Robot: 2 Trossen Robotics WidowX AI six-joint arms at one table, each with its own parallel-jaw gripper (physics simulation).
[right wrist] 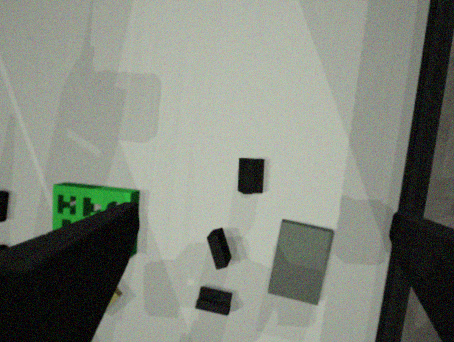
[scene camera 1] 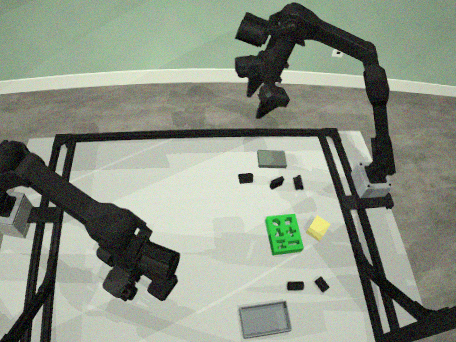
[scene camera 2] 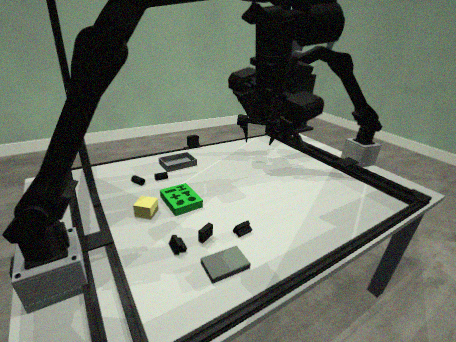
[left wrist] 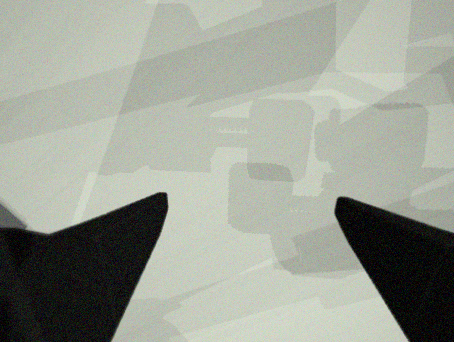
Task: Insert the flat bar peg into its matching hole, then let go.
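Observation:
Several black pegs lie on the white table. A plain slab-like one [scene camera 1: 277,182] [scene camera 2: 205,232] [right wrist: 219,248] looks most like the flat bar, but its shape is too dark to be sure. The green board [scene camera 1: 286,251] [scene camera 2: 190,208] [right wrist: 95,187] lies flat, with a narrow straight slot near one corner. My right gripper [scene camera 1: 253,105] [right wrist: 263,219] is open and empty, high above the pegs; in the right wrist view a finger covers part of the board. My left gripper [scene camera 2: 258,142] [left wrist: 251,202] is open and empty, high over the table, away from the pegs; its fingertips are hidden in scene camera 1.
Other pegs [scene camera 1: 245,178] [scene camera 1: 298,182] lie near the slab-like one; two more [scene camera 1: 295,285] [scene camera 1: 321,284] lie by the grey tray [scene camera 1: 268,334] [scene camera 2: 180,167]. A yellow block [scene camera 1: 318,228] [scene camera 2: 146,207] stands beside the board. A grey-green plate [scene camera 1: 272,158] [scene camera 2: 225,263] [right wrist: 301,262] lies near the pegs.

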